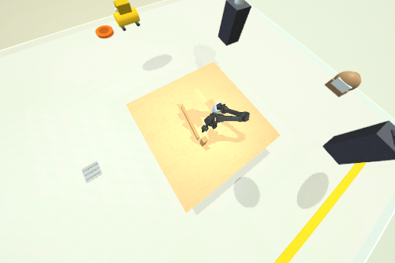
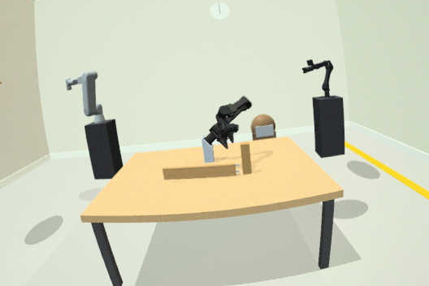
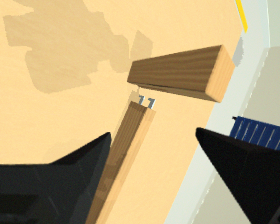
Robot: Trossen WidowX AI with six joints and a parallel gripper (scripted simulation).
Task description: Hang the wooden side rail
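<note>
Now: gripper tip 5 cm short of the headboard post, 8 cm to the right of it and 7 cm above it.
</note>
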